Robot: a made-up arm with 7 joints.
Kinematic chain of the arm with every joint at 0, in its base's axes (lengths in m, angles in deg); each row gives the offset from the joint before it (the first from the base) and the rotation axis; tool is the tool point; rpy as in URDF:
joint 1: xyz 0 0 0.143 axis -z
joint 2: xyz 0 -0.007 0.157 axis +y
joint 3: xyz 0 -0.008 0.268 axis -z
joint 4: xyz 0 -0.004 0.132 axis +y
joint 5: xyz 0 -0.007 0.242 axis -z
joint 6: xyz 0 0 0.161 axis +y
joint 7: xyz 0 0 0.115 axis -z
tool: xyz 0 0 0 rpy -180 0 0
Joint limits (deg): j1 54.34..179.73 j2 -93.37..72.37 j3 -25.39..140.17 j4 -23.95..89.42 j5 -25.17..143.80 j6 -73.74..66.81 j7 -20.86..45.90
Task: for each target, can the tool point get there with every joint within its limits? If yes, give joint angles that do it. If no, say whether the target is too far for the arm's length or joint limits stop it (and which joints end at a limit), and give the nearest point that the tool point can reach.
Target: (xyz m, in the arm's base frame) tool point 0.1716 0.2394 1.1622
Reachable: yes | joints 143.38 -23.08 18.98 11.25 90.29 17.05 24.90
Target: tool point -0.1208 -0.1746 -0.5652
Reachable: no: joint limits stop it (at a limit: joint 2, joint 4) | nearest point -0.2599 -0.3756 -0.0651 | short by 0.557 m
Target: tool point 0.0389 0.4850 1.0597
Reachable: yes | joints 84.75 -26.37 71.46 -14.84 79.69 23.48 28.45
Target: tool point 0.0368 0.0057 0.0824
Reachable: no: joint limits stop it (at a limit: joint 1, joint 2, joint 3, joint 4, joint 6) | nearest point 0.2819 0.2668 -0.0935 | short by 0.399 m
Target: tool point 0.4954 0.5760 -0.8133
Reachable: no: too far | nearest point 0.3885 0.4517 -0.1426 | short by 0.690 m
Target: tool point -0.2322 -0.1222 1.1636
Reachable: yes | joints 124.61 11.74 28.71 12.10 98.59 30.47 -3.97
